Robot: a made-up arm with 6 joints.
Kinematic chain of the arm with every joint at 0, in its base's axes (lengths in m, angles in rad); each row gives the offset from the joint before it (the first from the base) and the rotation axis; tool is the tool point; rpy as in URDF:
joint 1: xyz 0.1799 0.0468 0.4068 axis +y
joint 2: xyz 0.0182 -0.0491 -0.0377 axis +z
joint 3: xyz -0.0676 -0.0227 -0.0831 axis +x
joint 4: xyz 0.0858 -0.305 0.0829 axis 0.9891 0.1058 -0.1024
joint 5: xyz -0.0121 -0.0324 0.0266 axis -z
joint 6: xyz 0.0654 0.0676 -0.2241 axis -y
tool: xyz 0.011 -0.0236 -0.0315 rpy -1.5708 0 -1.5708
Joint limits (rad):
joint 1: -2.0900..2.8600
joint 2: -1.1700..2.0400
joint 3: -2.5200..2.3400
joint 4: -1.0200..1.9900
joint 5: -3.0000..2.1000
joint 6: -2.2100..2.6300
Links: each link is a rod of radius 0.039 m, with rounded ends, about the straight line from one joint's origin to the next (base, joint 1, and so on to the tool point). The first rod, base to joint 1, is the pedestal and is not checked.
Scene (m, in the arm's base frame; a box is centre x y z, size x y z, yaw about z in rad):
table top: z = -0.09
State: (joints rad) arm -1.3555 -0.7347 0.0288 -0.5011 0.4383 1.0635
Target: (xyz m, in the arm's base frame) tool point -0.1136 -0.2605 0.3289
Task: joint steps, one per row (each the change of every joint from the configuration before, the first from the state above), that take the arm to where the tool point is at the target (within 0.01 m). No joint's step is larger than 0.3 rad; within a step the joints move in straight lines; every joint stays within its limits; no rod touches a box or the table.
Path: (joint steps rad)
1: 0.0926 -0.1006 -0.2398 -0.0294 0.0077 0.0223
2: 0.0927 -0.1006 -0.2398 -0.0294 0.0077 0.0223
3: 0.0926 -0.1006 -0.2398 -0.0294 0.0077 0.0223
4: 0.0926 -0.1005 -0.2398 -0.0293 0.0078 0.0224

